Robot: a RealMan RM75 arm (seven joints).
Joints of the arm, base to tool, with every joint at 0 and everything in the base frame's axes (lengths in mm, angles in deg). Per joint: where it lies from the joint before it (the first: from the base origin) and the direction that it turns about. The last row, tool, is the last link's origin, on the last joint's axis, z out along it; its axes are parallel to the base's.
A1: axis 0 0 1 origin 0 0 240.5
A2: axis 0 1 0 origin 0 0 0
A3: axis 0 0 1 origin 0 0 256
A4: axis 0 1 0 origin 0 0 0
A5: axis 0 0 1 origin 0 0 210
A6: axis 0 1 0 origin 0 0 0
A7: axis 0 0 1 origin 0 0 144
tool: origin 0 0 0
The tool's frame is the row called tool.
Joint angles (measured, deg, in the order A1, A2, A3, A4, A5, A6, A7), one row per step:
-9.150 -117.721 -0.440 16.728 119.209 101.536 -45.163
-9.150 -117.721 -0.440 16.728 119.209 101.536 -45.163
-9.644 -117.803 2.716 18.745 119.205 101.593 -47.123
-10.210 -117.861 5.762 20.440 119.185 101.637 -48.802
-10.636 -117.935 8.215 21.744 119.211 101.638 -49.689
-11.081 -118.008 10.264 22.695 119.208 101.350 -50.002
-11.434 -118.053 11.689 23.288 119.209 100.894 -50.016
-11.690 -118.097 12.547 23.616 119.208 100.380 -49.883
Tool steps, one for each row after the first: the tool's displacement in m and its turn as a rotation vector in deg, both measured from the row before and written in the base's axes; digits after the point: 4 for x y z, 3 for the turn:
0.0000 0.0000 0.0000 0.000 0.000 0.000
0.0016 0.0026 -0.0007 -3.242 0.790 -1.163
0.0024 0.0032 -0.0011 -3.021 0.773 -1.295
0.0021 0.0025 -0.0013 -2.255 0.948 -1.240
0.0018 0.0029 -0.0017 -1.660 1.136 -1.134
0.0009 0.0025 -0.0015 -1.039 1.038 -0.761
0.0003 0.0020 -0.0012 -0.535 0.830 -0.409

